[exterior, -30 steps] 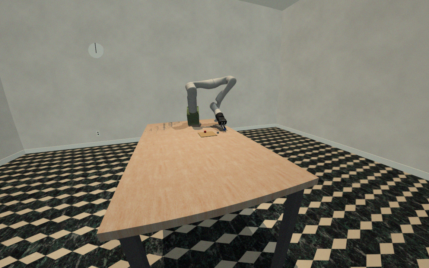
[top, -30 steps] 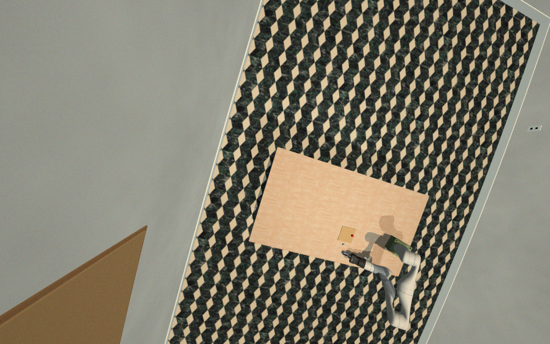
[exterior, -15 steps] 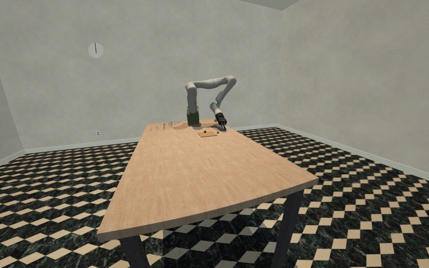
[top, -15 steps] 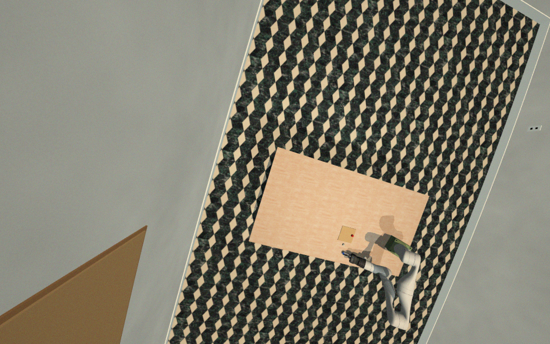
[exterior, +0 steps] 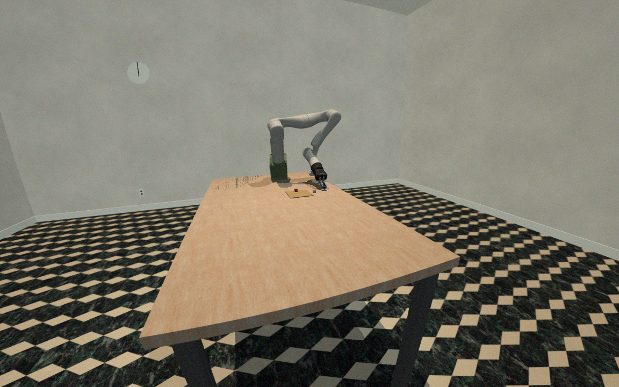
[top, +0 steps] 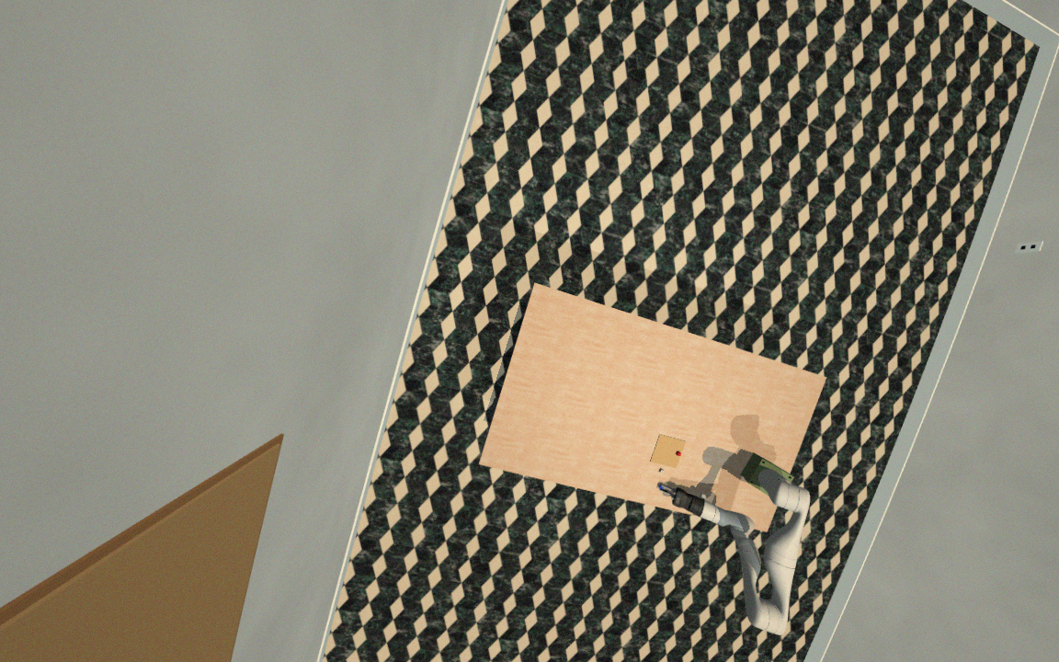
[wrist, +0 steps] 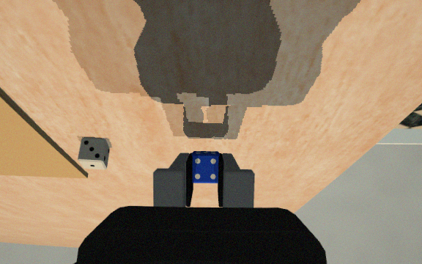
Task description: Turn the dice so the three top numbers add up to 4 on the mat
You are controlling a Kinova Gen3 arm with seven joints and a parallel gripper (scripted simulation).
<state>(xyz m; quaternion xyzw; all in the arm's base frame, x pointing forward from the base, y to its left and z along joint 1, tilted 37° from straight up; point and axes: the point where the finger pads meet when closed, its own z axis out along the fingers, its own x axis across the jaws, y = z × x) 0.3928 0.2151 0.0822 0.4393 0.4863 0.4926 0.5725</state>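
My gripper is now 7 cm to the left of the white die, 2 cm short of it and 2 cm above it. From my hand the other things lie so: tan mat (17 cm to the right, 3 cm below, 2 cm ahead); blue die (1 cm below, 1 cm ahead); red die (18 cm to the right, 3 cm behind, 2 cm below).
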